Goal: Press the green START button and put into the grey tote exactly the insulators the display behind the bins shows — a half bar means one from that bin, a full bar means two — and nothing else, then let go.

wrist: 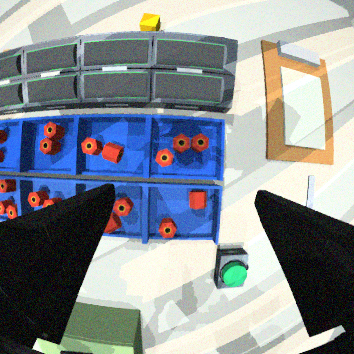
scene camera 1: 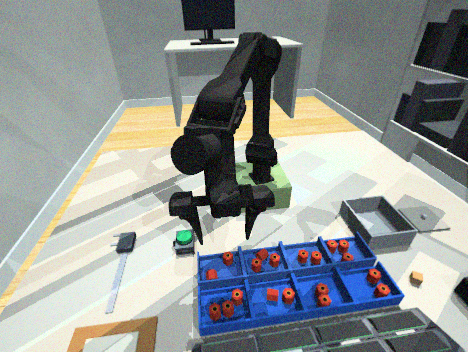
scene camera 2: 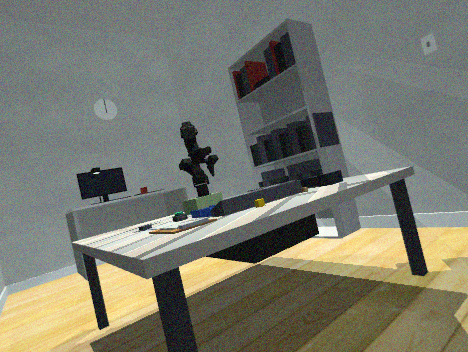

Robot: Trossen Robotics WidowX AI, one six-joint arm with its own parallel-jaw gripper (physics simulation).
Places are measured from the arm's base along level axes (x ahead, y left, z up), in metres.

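Pixels of known places: gripper, fingertip midpoint: (wrist: 187, 194) (scene camera 1: 224, 241) (scene camera 2: 205, 177); arm's base at its link origin: (scene camera 1: 261, 177) (scene camera 2: 203, 196).
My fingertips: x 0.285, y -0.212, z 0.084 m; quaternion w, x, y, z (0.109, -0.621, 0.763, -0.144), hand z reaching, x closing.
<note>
For each thing: its top centre in the pictures, then the offset to it from my fingertips. "pt": a spot on its surface instead.
- green START button at its top centre: (wrist: 235, 277) (scene camera 1: 183, 234) (scene camera 2: 178, 212) 0.127 m down, 0.168 m back, 0.067 m right
- grey tote at its top centre: (scene camera 1: 377, 213) 0.114 m down, 0.040 m back, 0.460 m left
- lidlike grey plate at its top centre: (scene camera 1: 425, 214) 0.148 m down, 0.013 m back, 0.626 m left
- orange block at its top centre: (scene camera 1: 417, 275) 0.147 m down, 0.130 m ahead, 0.423 m left
- yellow block at its top centre: (wrist: 149, 19) (scene camera 2: 258, 199) 0.140 m down, 0.271 m ahead, 0.002 m left
- clipboard at its top centre: (wrist: 307, 98) (scene camera 2: 180, 222) 0.150 m down, 0.106 m ahead, 0.263 m right
- caliper-like tool at a spot on its surface: (scene camera 1: 117, 280) pt 0.164 m down, 0.114 m back, 0.243 m right
My gripper (scene camera 1: 224, 241) (wrist: 187, 194) is open and empty, above the table near the green START button (scene camera 1: 184, 237) (wrist: 234, 274) and the far-left bins. The blue bins (scene camera 1: 300, 313) (wrist: 221, 150) stand in two rows of four. Red insulators lie in all eight: in the near row, left to right in scene camera 1, three, two, two, two; in the far row two, three, two, three. Some lie on their sides. The display (scene camera 1: 291, 340) (wrist: 117, 52) behind the bins has dark, green-edged panels; no bars show on them. The grey tote (scene camera 1: 387, 240) stands right of the bins; its visible floor is bare.
A lidlike grey plate (scene camera 1: 424, 217) lies beside the tote. An orange block (scene camera 1: 416, 277) lies right of the bins, a yellow block (scene camera 2: 259, 202) (wrist: 150, 22) beyond the display. A clipboard (scene camera 1: 147, 330) (wrist: 274, 125) and a caliper-like tool (scene camera 1: 117, 280) lie left. The arm stands on a green base (scene camera 1: 280, 197).
</note>
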